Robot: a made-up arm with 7 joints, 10 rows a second.
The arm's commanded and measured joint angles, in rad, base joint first. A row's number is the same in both.
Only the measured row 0 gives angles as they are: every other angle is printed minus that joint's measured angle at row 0.
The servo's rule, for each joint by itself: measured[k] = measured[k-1] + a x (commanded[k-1-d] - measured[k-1]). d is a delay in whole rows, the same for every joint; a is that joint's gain. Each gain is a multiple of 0.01, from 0.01 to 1. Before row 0 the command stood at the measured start. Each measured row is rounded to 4 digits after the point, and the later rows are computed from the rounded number. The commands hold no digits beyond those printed.
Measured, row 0: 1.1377 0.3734 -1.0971 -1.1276 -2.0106 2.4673 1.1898
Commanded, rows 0 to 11: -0.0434 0.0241 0.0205 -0.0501 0.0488 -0.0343 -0.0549; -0.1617 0.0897 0.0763 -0.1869 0.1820 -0.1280 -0.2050; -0.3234 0.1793 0.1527 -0.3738 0.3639 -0.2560 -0.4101; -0.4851 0.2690 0.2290 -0.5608 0.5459 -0.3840 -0.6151; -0.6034 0.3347 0.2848 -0.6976 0.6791 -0.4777 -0.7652; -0.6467 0.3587 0.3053 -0.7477 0.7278 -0.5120 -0.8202; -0.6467 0.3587 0.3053 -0.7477 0.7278 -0.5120 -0.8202; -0.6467 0.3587 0.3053 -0.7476 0.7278 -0.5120 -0.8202; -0.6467 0.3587 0.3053 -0.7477 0.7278 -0.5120 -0.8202; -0.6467 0.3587 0.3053 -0.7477 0.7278 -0.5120 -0.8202; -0.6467 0.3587 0.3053 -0.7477 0.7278 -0.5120 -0.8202; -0.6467 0.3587 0.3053 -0.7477 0.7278 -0.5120 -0.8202
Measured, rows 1 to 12: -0.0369 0.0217 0.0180 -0.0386 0.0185 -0.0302 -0.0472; -0.1430 0.0829 0.0693 -0.1528 0.0806 -0.1163 -0.1829; -0.2963 0.1697 0.1427 -0.3230 0.1883 -0.2392 -0.3783; -0.4568 0.2591 0.2186 -0.5061 0.3242 -0.3666 -0.5819; -0.5814 0.3271 0.2769 -0.6536 0.4591 -0.4644 -0.7395; -0.6369 0.3555 0.3019 -0.7261 0.5612 -0.5063 -0.8089; -0.6452 0.3584 0.3049 -0.7427 0.6245 -0.5113 -0.8186; -0.6465 0.3587 0.3053 -0.7465 0.6638 -0.5119 -0.8200; -0.6467 0.3587 0.3053 -0.7474 0.6881 -0.5120 -0.8202; -0.6467 0.3587 0.3053 -0.7476 0.7032 -0.5120 -0.8202; -0.6467 0.3587 0.3053 -0.7477 0.7125 -0.5120 -0.8202; -0.6467 0.3587 0.3053 -0.7477 0.7183 -0.5120 -0.8202
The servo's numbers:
d 0
a 0.85 0.90 0.88 0.77 0.38 0.88 0.86

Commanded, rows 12 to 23: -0.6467 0.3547 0.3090 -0.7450 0.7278 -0.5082 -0.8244; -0.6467 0.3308 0.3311 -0.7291 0.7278 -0.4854 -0.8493; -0.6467 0.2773 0.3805 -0.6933 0.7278 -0.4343 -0.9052; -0.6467 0.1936 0.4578 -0.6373 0.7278 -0.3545 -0.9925; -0.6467 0.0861 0.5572 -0.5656 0.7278 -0.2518 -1.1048; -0.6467 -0.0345 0.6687 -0.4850 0.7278 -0.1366 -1.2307; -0.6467 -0.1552 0.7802 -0.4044 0.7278 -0.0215 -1.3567; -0.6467 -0.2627 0.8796 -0.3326 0.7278 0.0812 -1.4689; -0.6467 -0.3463 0.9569 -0.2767 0.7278 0.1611 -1.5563; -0.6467 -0.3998 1.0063 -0.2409 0.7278 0.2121 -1.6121; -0.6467 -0.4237 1.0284 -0.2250 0.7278 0.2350 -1.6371; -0.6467 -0.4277 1.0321 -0.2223 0.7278 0.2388 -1.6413
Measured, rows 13 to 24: -0.6467 0.3551 0.3086 -0.7456 0.7219 -0.5087 -0.8238; -0.6467 0.3332 0.3284 -0.7329 0.7241 -0.4882 -0.8457; -0.6467 0.2829 0.3742 -0.7024 0.7255 -0.4408 -0.8969; -0.6467 0.2025 0.4478 -0.6523 0.7264 -0.3649 -0.9791; -0.6467 0.0977 0.5441 -0.5855 0.7269 -0.2654 -1.0872; -0.6467 -0.0213 0.6537 -0.5081 0.7272 -0.1521 -1.2106; -0.6467 -0.1418 0.7650 -0.4283 0.7274 -0.0372 -1.3362; -0.6467 -0.2506 0.8658 -0.3546 0.7276 0.0670 -1.4503; -0.6467 -0.3367 0.9460 -0.2946 0.7277 0.1498 -1.5415; -0.6467 -0.3935 0.9991 -0.2533 0.7277 0.2046 -1.6022; -0.6467 -0.4207 1.0249 -0.2315 0.7277 0.2314 -1.6322; -0.6467 -0.4270 1.0312 -0.2244 0.7277 0.2379 -1.6400
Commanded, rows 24 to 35: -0.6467 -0.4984 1.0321 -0.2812 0.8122 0.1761 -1.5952; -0.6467 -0.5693 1.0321 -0.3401 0.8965 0.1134 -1.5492; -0.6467 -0.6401 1.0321 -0.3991 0.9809 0.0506 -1.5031; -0.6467 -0.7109 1.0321 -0.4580 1.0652 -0.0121 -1.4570; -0.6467 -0.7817 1.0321 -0.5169 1.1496 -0.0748 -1.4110; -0.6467 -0.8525 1.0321 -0.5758 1.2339 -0.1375 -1.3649; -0.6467 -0.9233 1.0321 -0.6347 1.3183 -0.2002 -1.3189; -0.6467 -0.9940 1.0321 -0.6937 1.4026 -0.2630 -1.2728; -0.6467 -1.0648 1.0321 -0.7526 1.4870 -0.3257 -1.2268; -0.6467 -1.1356 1.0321 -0.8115 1.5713 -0.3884 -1.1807; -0.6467 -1.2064 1.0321 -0.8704 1.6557 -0.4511 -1.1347; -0.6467 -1.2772 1.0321 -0.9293 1.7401 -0.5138 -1.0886
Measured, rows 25 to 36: -0.6467 -0.4913 1.0320 -0.2681 0.7598 0.1835 -1.6015; -0.6467 -0.5615 1.0321 -0.3235 0.8117 0.1218 -1.5565; -0.6467 -0.6322 1.0321 -0.3817 0.8760 0.0591 -1.5106; -0.6467 -0.7030 1.0321 -0.4405 0.9479 -0.0036 -1.4645; -0.6467 -0.7738 1.0321 -0.4993 1.0245 -0.0663 -1.4185; -0.6467 -0.8446 1.0321 -0.5582 1.1041 -0.1290 -1.3724; -0.6467 -0.9154 1.0321 -0.6171 1.1855 -0.1917 -1.3264; -0.6467 -0.9861 1.0321 -0.6761 1.2680 -0.2544 -1.2803; -0.6467 -1.0569 1.0321 -0.7350 1.3512 -0.3171 -1.2343; -0.6467 -1.1277 1.0321 -0.7939 1.4348 -0.3798 -1.1882; -0.6467 -1.1985 1.0321 -0.8528 1.5187 -0.4425 -1.1422; -0.6467 -1.2693 1.0321 -0.9117 1.6028 -0.5052 -1.0961
